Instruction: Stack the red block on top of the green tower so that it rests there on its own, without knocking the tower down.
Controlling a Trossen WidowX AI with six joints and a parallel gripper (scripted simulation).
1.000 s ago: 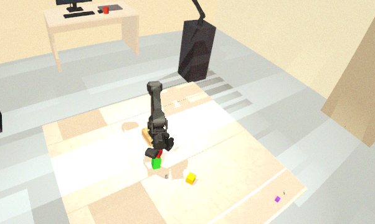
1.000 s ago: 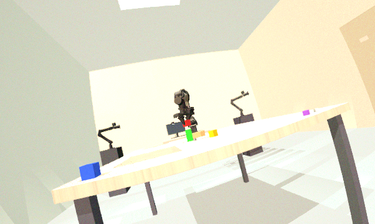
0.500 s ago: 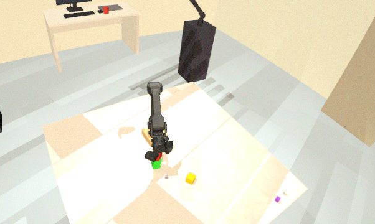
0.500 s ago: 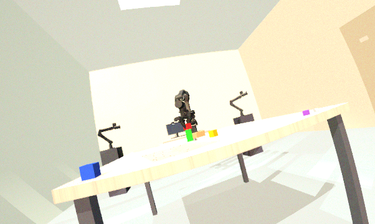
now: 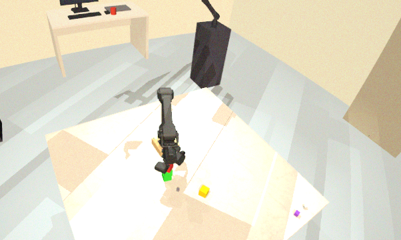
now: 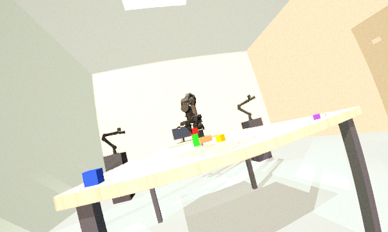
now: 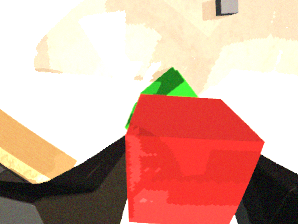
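The red block lies 2 cm above my gripper tip. The rest, counted from my gripper tip: yellow block: 19 cm ahead, 13 cm to the left, 8 cm below; small purple block: 56 cm ahead, 50 cm to the left, 9 cm below; blue block: 58 cm ahead, 46 cm to the right, 7 cm below.
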